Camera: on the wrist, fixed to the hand. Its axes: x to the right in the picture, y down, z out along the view.
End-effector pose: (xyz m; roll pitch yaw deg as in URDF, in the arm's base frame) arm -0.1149 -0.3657 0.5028 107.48 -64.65 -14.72
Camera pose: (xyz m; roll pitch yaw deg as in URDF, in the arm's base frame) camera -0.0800 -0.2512 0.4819 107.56 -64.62 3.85
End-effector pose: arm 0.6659 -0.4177 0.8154 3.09 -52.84 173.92
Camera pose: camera 0.5914 -0.3670 0.7339 20.88 -44.95 172.71
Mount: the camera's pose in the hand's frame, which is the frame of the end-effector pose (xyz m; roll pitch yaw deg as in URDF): -0.0169 -0.0485 -0.1101 16.79 7.82 -1.29
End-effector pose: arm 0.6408 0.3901 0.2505 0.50 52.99 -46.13
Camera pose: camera 0.5383 0.4281 0.1975 15.30 60.80 -48.61
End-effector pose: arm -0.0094 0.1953 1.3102 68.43 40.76 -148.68
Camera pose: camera 0.0932 0.1588 1.2564 91.78 44.45 -139.14
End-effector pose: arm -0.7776 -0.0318 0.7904 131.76 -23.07 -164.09
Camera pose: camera -0.7173 -0.1336 0.8180 145.44 -27.14 -156.58
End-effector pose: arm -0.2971 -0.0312 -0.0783 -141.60 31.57 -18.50
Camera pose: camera -0.2626 -0.0748 0.0297 -126.72 24.58 -22.73
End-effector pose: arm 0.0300 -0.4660 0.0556 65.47 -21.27 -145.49
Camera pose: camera 0.0615 -0.5415 -0.0342 80.11 -16.72 -138.62
